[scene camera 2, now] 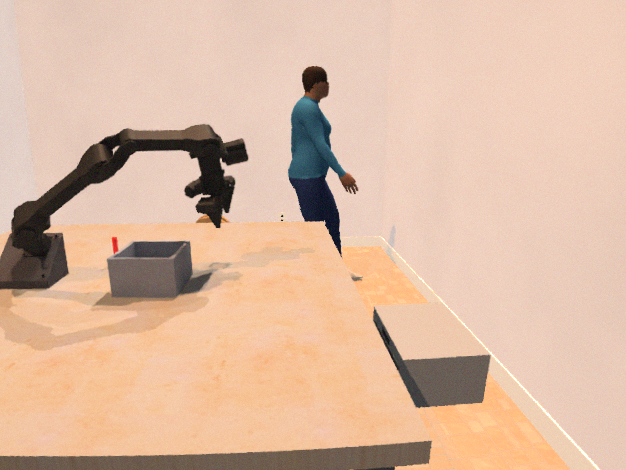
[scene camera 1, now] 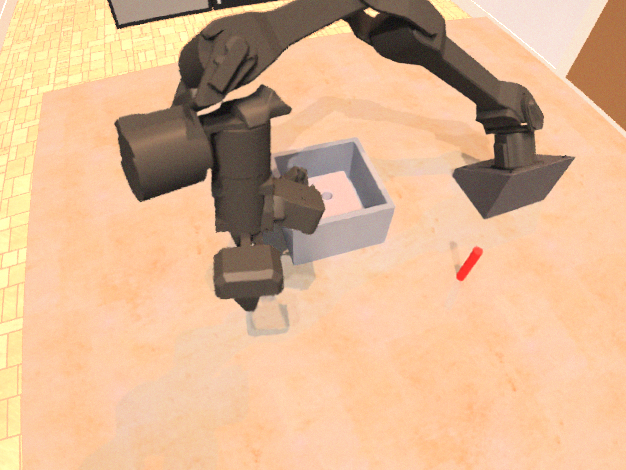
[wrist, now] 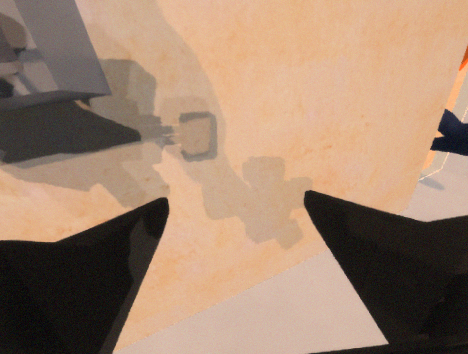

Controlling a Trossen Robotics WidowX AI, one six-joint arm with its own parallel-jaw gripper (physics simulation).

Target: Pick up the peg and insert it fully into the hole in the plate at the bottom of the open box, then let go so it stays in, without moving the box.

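Places are measured from the arm's base along level axes (x down, y back, z left), in centimetres.
Where they show: gripper, fingertip midpoint: (scene camera 2: 223,220) (wrist: 237,200); arm's base, link origin: (scene camera 2: 38,246) (scene camera 1: 517,165).
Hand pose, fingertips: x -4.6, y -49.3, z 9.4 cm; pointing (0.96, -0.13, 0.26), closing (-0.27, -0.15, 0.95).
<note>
Each offset is from my fingertips to the top centre of the thing. "spot": to the spot under its first point.
The red peg @[dx +5.6, dy +33.2, dz +2.9 cm] (scene camera 1: 469,263) (scene camera 2: 114,244) stands upright on the table, near the arm's base; it does not show in the wrist view. The open grey box @[dx +3.8, dy +16.2, dz -15.4 cm] (scene camera 1: 341,235) (scene camera 2: 144,278) (wrist: 60,40) stands on the table. Inside it lies the pale pink plate @[dx +7.5, dy +16.2, dz -15.4 cm] (scene camera 1: 348,188) with a small round hole @[spot: dx +8.8, dy +16.7, dz -16.1 cm] (scene camera 1: 327,195); the arm hides part of the box's left side in scene view 1. My gripper (scene camera 1: 267,279) (scene camera 2: 222,219) (wrist: 237,200) is open and empty, pointing down above the table, beyond the box's side away from the arm's base and well away from the peg.
The arm's base (scene camera 1: 513,188) (scene camera 2: 36,265) stands on the table, and the arm arches over from it. A person (scene camera 2: 309,144) stands beyond the table's far edge. A grey cabinet (scene camera 2: 434,333) stands on the floor beside the table.
</note>
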